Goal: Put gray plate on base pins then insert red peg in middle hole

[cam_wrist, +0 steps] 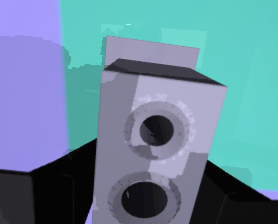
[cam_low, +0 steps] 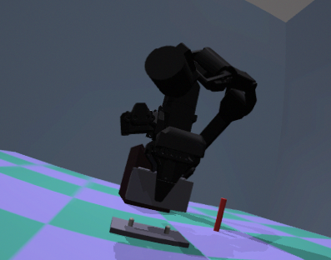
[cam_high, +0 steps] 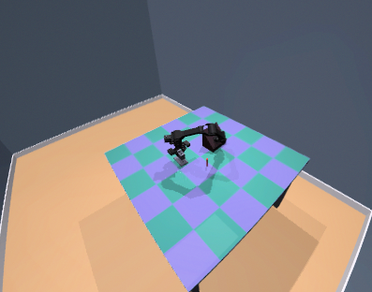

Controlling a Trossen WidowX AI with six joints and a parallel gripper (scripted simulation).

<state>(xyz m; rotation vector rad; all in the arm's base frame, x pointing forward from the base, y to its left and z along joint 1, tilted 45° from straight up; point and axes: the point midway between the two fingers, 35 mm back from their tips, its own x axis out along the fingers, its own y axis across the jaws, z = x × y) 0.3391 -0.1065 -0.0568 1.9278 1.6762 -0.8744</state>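
My gripper tip is now 5 cm above the base. Also, from my gripper tip: red peg (10 cm behind, 20 cm to the left, 2 cm below); then gray plate (3 cm above).
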